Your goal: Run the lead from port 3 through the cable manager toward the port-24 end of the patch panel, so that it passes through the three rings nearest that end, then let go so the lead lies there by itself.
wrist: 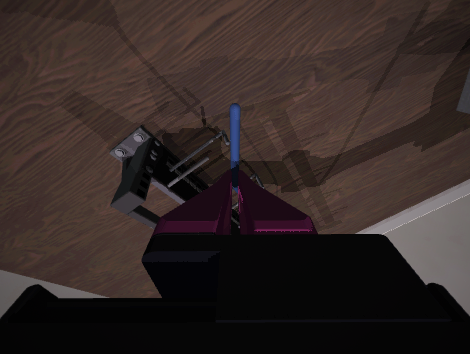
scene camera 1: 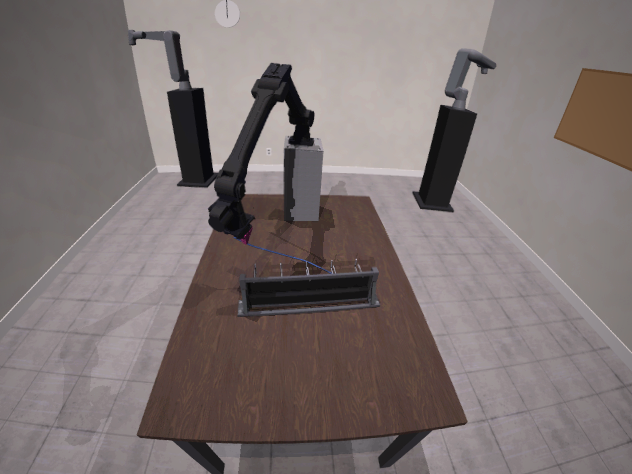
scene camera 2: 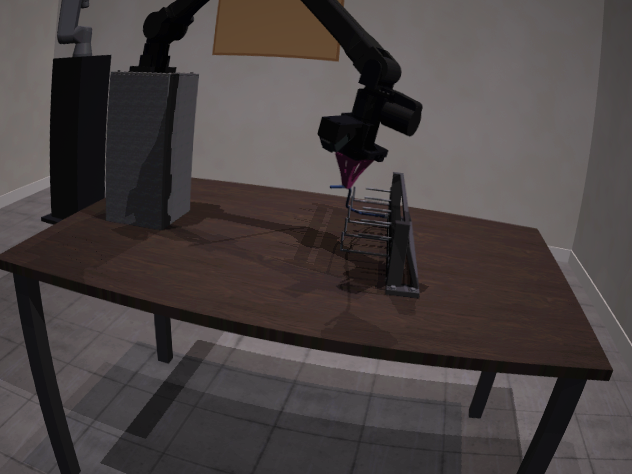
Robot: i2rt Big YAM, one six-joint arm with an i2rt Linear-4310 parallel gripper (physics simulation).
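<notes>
My gripper (scene camera 1: 245,241) (scene camera 2: 349,186) (wrist: 235,177) has magenta fingers, shut on the blue lead (scene camera 1: 275,252) (scene camera 2: 348,197) (wrist: 235,130) near its free end, which sticks out past the tips. The tips are above the height of the wire rings (scene camera 1: 307,268) (scene camera 2: 342,242) (wrist: 197,152), off the panel's left end in scene camera 1. From there the lead slopes down across the ring row to the right half of the patch panel (scene camera 1: 306,277) (scene camera 2: 399,255) (wrist: 131,192). Which rings it passes through cannot be told. Port 3 and the plugged end are hidden.
The panel stands upright on the wooden table (scene camera 1: 301,382) (scene camera 2: 229,285), rings facing the arm's grey pedestal (scene camera 1: 307,188) (scene camera 2: 137,137). The ring wires stick out toward the arm. Two other grey arms on black pedestals (scene camera 1: 189,137) (scene camera 1: 445,158) stand beyond the table.
</notes>
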